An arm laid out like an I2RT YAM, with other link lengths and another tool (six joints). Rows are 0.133 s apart.
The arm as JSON. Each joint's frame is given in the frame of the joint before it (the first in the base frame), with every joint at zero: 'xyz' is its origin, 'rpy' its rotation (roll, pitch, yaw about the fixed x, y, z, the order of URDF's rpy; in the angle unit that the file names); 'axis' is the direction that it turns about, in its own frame. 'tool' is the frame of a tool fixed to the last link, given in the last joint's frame.
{
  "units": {
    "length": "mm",
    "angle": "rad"
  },
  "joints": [
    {
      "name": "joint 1",
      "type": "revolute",
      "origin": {
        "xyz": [
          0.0,
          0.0,
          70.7
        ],
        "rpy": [
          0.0,
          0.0,
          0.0
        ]
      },
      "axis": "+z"
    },
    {
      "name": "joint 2",
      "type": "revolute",
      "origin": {
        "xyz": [
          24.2,
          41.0,
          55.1
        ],
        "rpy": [
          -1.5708,
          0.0,
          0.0
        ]
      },
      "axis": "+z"
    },
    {
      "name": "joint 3",
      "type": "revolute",
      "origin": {
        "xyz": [
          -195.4,
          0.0,
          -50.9
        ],
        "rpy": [
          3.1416,
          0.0,
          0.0
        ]
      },
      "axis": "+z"
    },
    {
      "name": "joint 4",
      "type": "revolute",
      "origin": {
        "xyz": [
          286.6,
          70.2,
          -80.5
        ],
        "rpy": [
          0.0,
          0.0,
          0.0
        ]
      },
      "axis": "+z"
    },
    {
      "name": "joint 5",
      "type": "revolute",
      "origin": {
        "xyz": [
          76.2,
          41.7,
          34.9
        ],
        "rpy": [
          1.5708,
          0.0,
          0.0
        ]
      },
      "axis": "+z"
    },
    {
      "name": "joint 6",
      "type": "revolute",
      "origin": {
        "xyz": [
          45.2,
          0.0,
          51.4
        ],
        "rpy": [
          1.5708,
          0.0,
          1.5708
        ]
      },
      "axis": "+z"
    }
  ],
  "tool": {
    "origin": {
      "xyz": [
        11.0,
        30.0,
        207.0
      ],
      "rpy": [
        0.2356,
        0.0,
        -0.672
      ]
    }
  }
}
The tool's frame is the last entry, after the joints.
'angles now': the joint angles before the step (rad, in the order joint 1, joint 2, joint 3, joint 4, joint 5, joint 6). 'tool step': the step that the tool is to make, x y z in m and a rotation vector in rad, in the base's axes. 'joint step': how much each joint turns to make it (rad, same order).
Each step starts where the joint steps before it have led.
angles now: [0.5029 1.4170 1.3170 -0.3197 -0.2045 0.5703]
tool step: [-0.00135 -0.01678 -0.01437 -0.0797 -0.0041 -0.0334]
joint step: [0.0075 -0.0218 -0.0217 -0.0433 0.0676 -0.0480]
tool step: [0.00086 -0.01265 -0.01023 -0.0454 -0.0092 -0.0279]
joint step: [0.0018 -0.0213 -0.0348 -0.0037 0.0465 -0.0260]
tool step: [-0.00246 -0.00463 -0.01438 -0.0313 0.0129 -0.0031]
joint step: [0.0026 -0.0001 -0.0227 -0.0053 0.0149 -0.0158]
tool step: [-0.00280 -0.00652 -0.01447 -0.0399 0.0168 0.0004]
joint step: [-0.0009 0.0041 -0.0128 -0.0190 0.0122 -0.0236]
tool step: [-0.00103 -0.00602 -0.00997 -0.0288 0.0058 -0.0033]
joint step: [-0.0016 -0.0015 -0.0169 -0.0048 0.0132 -0.0180]
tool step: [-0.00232 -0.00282 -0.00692 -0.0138 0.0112 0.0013]
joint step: [-0.0015 -0.0004 -0.0093 -0.0080 0.0012 -0.0070]
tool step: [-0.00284 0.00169 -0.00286 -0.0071 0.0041 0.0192]
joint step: [-0.0004 0.0008 -0.0027 -0.0044 -0.0140 -0.0143]
